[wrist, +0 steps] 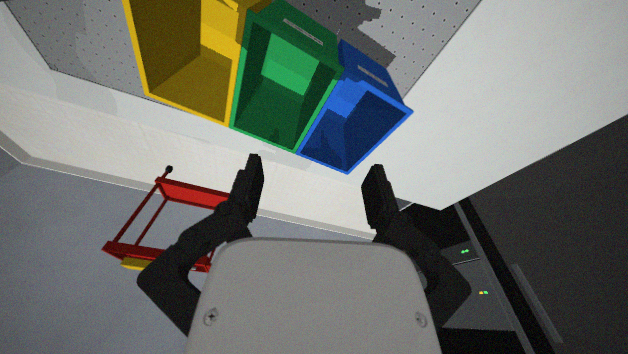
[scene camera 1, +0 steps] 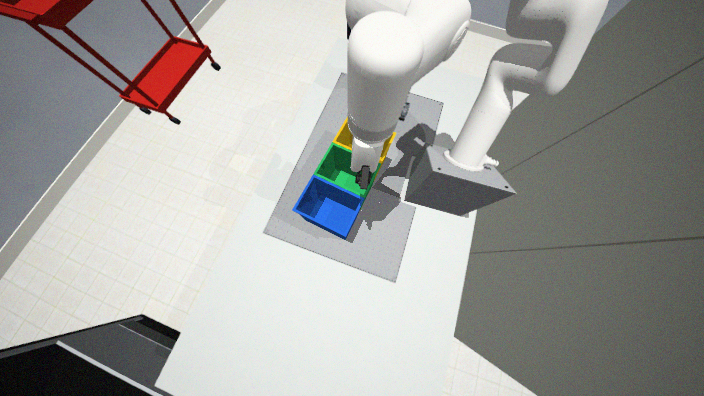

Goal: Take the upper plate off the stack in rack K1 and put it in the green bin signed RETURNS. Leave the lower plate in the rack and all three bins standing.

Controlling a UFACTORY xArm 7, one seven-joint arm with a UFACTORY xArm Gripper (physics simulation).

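Places are measured from the arm's base along level axes (x back, y left, z down), in millimetres.
Pixels of known places: gripper, fingertip midpoint: [wrist: 315,170]; arm's base at its link origin: [scene camera 1: 462,161].
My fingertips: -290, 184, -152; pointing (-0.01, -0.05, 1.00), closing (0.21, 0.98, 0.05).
For each thing: its top centre in the pictures, then the offset to it from my fingertips, as dx, dy, dz. Level surfaces: height alone.
- green bin at its top centre: [wrist: 277,102] [scene camera 1: 347,168] -56, -54, +170
- yellow bin at its top centre: [wrist: 186,59] [scene camera 1: 364,137] -37, -183, +170
- blue bin at its top centre: [wrist: 346,135] [scene camera 1: 328,204] -75, +76, +170
- what looks like rack K1 at its top centre: [scene camera 1: 397,83] +13, -497, +212
- grey perforated board at its surface level: dz +350
- white table at its surface level: dz +363
My gripper [scene camera 1: 364,177] [wrist: 315,170] is open, with nothing between its fingers. In the scene view it hangs above the green bin's right part; its fingers look tilted. The green bin [scene camera 1: 335,162] [wrist: 280,115] stands upright between the yellow bin [scene camera 1: 344,136] [wrist: 175,50] and the blue bin [scene camera 1: 335,210] [wrist: 370,120], which also stand. Pale label strips show on the green and blue bins, but their text is unreadable. A small grey part of what looks like rack K1 [scene camera 1: 404,111] shows behind the arm. The arm hides the rest, and neither plate can be made out.
The bins stand on a grey perforated board [scene camera 1: 380,260] [wrist: 425,30] on the white table [scene camera 1: 320,320] [wrist: 525,75]. The arm's grey base block [scene camera 1: 440,185] is right of the bins. A red cart [scene camera 1: 170,72] [wrist: 195,192] and a dark cabinet [scene camera 1: 100,365] [wrist: 575,210] stand beyond the table.
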